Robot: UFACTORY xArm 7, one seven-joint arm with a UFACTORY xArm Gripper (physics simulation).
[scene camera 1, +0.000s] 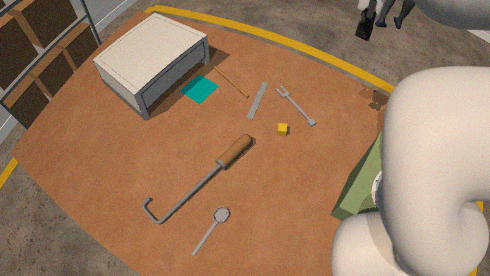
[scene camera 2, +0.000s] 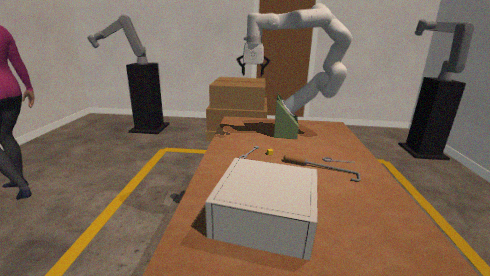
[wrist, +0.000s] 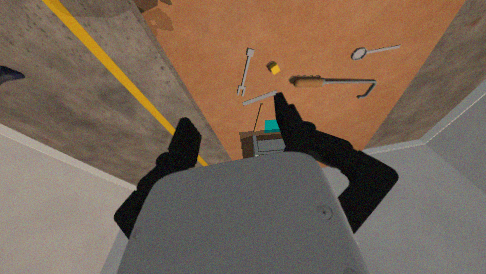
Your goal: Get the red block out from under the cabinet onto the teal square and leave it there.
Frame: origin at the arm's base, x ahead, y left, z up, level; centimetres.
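Seen in the pictures: gripper, fingertip midpoint: [scene camera 1: 364, 27] [scene camera 2: 252, 75] [wrist: 233, 117]; arm's base at its link origin: [scene camera 2: 287, 108].
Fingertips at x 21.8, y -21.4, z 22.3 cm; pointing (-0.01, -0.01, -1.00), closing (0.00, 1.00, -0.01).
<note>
Offsets run from my fingertips to a thing's top centre. "spot": to the spot under its first point.
The white cabinet {dy +9.2, dx +61.9, dz -24.8 cm} [scene camera 1: 150, 50] [scene camera 2: 267, 187] stands at the far end of the table in the first scene view; its open side faces the teal square {spot: dy +8.7, dx +40.8, dz -38.3 cm} [scene camera 1: 200, 89] [wrist: 271, 125], which lies flat just in front of it. The red block does not show in any view; the space under the cabinet is dark or hidden. A hooked tool with a wooden handle {spot: dy +24.0, dx +19.7, dz -35.1 cm} [scene camera 1: 235, 151] [scene camera 2: 295, 159] [wrist: 309, 81] lies flat on the table, its metal hook at the end away from the handle. My gripper [scene camera 2: 253, 74] [wrist: 233, 117] is open and empty, high above the table.
A yellow cube {dy +11.2, dx +12.0, dz -35.8 cm} [scene camera 1: 282, 129] [scene camera 2: 269, 151] [wrist: 273, 68], a fork-ended tool {dy +0.6, dx +11.9, dz -37.5 cm} [scene camera 1: 297, 106] [wrist: 245, 72], a flat grey strip {dy +4.1, dx +23.0, dz -38.2 cm} [scene camera 1: 257, 100] [wrist: 260, 98], a thin stick {dy +1.6, dx +34.1, dz -37.6 cm} [scene camera 1: 231, 82] and a round-headed tool {spot: dy +40.5, dx +14.9, dz -38.1 cm} [scene camera 1: 221, 215] [wrist: 359, 53] lie on the table. A green mount [scene camera 1: 362, 180] [scene camera 2: 286, 122] stands at the arm's base.
</note>
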